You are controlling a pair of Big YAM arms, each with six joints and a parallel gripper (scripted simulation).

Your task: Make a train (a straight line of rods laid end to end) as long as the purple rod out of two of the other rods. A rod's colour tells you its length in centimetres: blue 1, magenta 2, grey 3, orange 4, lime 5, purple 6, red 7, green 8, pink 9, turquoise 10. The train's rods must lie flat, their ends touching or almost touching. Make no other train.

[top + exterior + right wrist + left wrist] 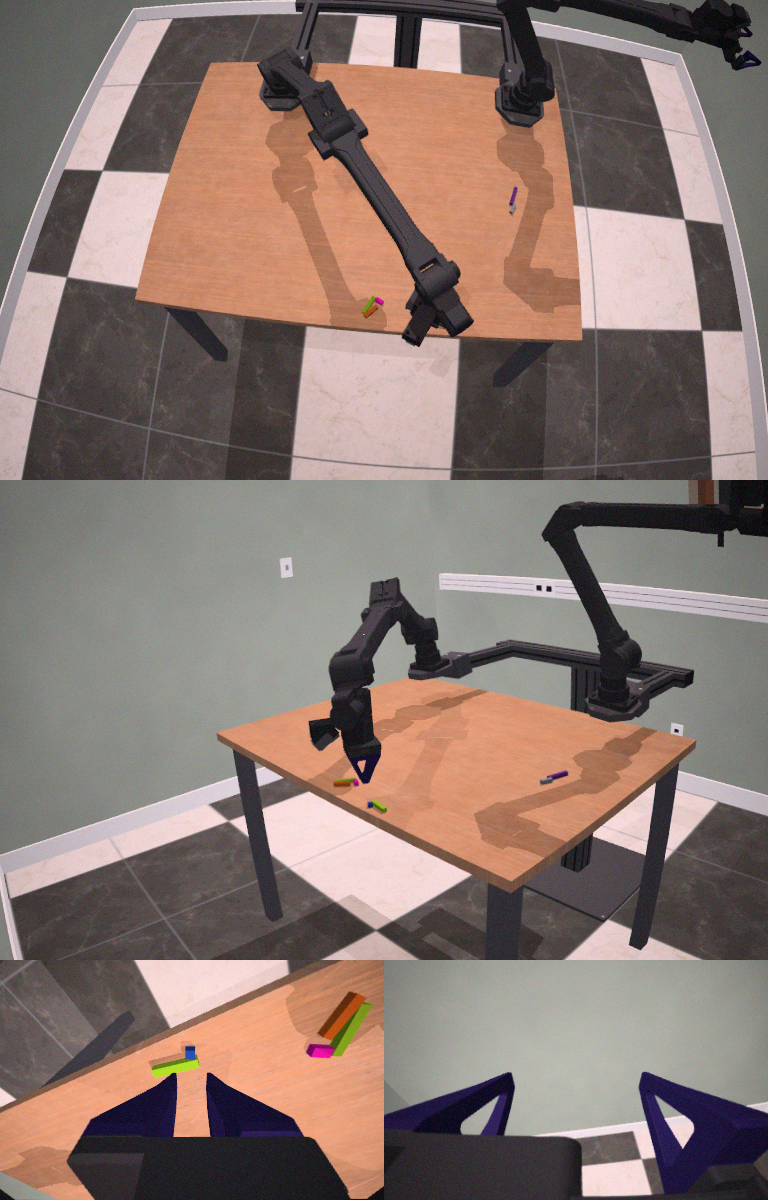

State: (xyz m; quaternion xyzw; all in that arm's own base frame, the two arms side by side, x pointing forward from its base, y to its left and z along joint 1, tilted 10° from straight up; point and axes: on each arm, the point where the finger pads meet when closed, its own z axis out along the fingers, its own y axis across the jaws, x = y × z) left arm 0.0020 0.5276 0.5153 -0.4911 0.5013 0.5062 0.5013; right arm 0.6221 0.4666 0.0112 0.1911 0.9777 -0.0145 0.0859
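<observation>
My right hand is 70 mm above the blue rod and 10 mm past it. The rest, counted from my right hand: grey rod: 350 mm behind, 240 mm to the left, 70 mm below; then magenta rod: 120 mm to the right, 70 mm below, 60 mm behind; then orange rod: 130 mm to the right, 70 mm below, 30 mm behind.
</observation>
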